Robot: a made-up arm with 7 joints. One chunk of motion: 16 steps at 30 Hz.
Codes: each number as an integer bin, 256 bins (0 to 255) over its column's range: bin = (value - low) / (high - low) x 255, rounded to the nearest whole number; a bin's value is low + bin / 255 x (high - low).
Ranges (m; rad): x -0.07..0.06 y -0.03..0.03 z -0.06..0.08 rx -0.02..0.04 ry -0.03..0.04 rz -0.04..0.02
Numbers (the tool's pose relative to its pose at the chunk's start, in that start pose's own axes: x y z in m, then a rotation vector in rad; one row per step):
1: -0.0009 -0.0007 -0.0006 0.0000 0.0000 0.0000
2: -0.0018 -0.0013 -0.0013 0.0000 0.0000 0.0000
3: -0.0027 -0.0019 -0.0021 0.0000 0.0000 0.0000
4: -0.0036 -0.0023 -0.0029 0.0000 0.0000 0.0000
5: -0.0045 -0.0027 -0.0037 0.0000 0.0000 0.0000
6: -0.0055 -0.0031 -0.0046 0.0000 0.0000 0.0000
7: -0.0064 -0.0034 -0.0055 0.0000 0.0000 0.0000
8: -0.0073 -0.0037 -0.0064 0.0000 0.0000 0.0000
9: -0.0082 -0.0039 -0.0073 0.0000 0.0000 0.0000
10: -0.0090 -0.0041 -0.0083 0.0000 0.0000 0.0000
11: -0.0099 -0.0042 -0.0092 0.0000 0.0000 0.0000
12: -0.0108 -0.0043 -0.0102 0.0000 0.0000 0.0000
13: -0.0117 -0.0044 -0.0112 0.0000 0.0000 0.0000
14: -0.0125 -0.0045 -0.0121 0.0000 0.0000 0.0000
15: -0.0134 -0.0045 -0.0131 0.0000 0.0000 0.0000
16: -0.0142 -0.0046 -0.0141 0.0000 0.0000 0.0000
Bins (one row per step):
1: 136 125 108 85 109 170
2: 134 122 107 85 109 170
3: 132 119 105 85 109 170
4: 130 118 104 85 109 170
5: 128 116 103 85 109 170
6: 127 114 101 85 109 170
7: 125 113 99 85 109 170
8: 123 112 98 85 109 170
9: 121 111 96 85 109 170
10: 120 110 94 85 109 170
11: 118 110 93 85 109 170
12: 116 109 91 85 109 170
13: 114 109 89 85 109 170
14: 113 108 87 85 109 170
15: 111 108 85 85 109 170
16: 109 108 84 85 109 170

